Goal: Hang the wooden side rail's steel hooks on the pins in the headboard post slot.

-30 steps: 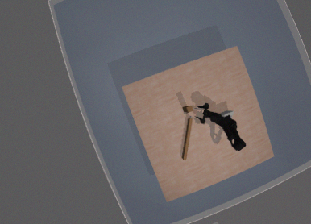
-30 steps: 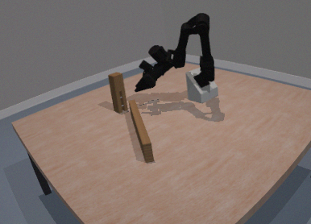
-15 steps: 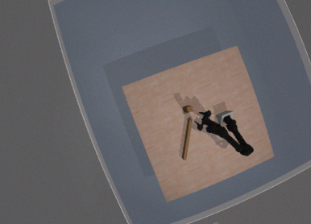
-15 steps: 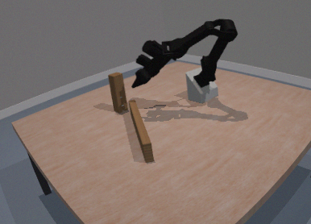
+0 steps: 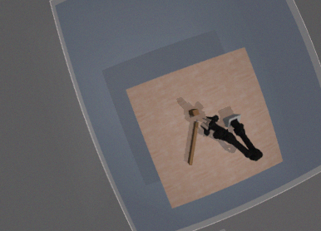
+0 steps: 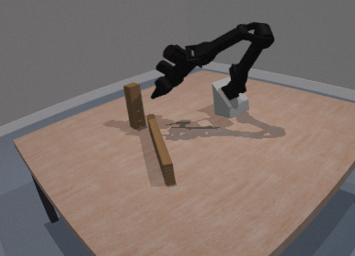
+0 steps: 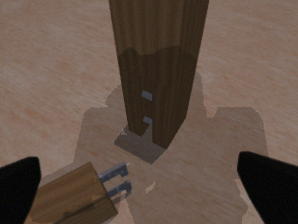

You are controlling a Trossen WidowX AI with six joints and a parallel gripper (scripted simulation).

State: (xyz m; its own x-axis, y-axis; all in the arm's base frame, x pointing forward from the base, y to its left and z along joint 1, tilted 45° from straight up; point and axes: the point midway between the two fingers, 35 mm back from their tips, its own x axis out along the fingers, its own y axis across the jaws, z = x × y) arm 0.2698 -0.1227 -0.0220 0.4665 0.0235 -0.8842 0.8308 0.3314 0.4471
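The wooden headboard post is 40 mm ahead of my gripper tip, 100 mm to the right of it and 50 mm below it.
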